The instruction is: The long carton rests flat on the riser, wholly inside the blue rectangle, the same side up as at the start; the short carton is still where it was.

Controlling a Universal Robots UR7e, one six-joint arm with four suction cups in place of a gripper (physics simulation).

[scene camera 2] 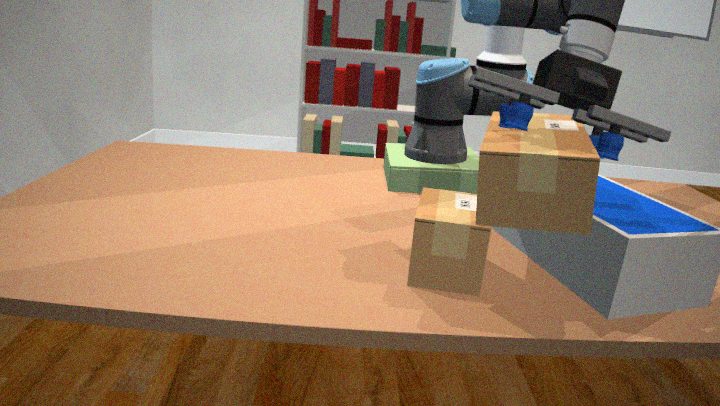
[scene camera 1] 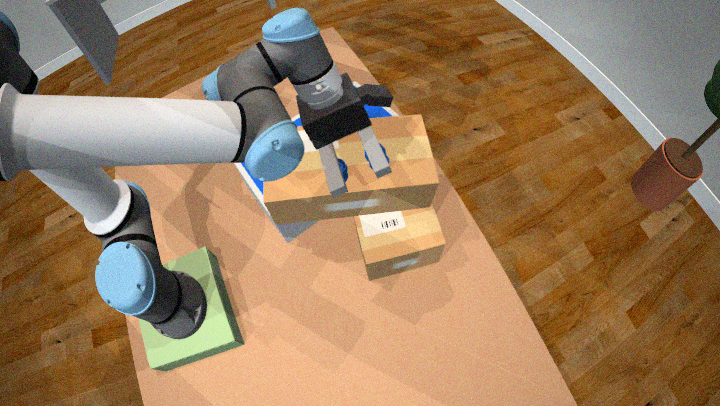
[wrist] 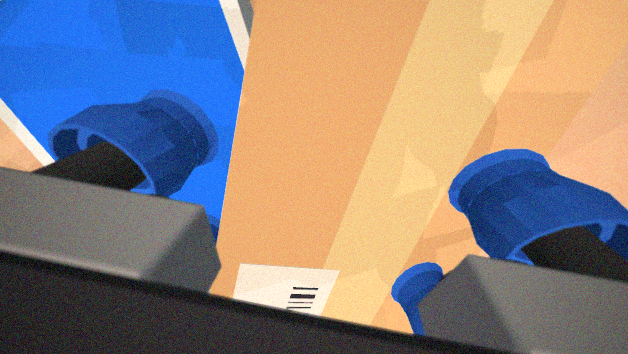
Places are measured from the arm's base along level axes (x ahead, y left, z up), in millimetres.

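Pixels of known places: hand, tool point: point(scene camera 1: 350, 145) point(wrist: 321, 214); arm's base, link origin: point(scene camera 2: 435, 155) point(scene camera 1: 177, 305).
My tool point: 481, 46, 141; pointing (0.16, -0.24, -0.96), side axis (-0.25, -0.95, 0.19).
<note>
Ahead of a thing's pixels: the offset from my tool point to its top centre, as dx, dy, dz. Level surfaces: height alone.
The long carton {-20, -18, +28} point(scene camera 1: 409, 166) point(scene camera 2: 569, 201) point(wrist: 310, 125) lies about level at the height of the riser top, label up. It partly covers the grey riser {-25, +116, -86} point(scene camera 2: 665, 272) and its blue rectangle {-25, +116, -86} point(scene camera 1: 378, 110) point(scene camera 2: 640, 209) point(wrist: 170, 55), and overhangs towards the short carton {+10, -149, -103} point(scene camera 1: 403, 242) point(scene camera 2: 448, 247). What bears its underside is hidden. The short carton stands upright on the table beside the riser. My gripper point(scene camera 1: 360, 166) point(scene camera 2: 562, 132) point(wrist: 325, 150) is tilted. The cups on one arm press on the long carton's top and seem to hold it; the other arm's front cup hangs past its edge.
The arm's base stands on a green block point(scene camera 1: 221, 327) point(scene camera 2: 428, 179) on the wooden table {dz -206} point(scene camera 1: 453, 353) point(scene camera 2: 151, 242). A bookshelf point(scene camera 2: 301, 90) stands behind the table. A potted plant point(scene camera 1: 660, 181) stands on the floor at the right in the first scene view.
</note>
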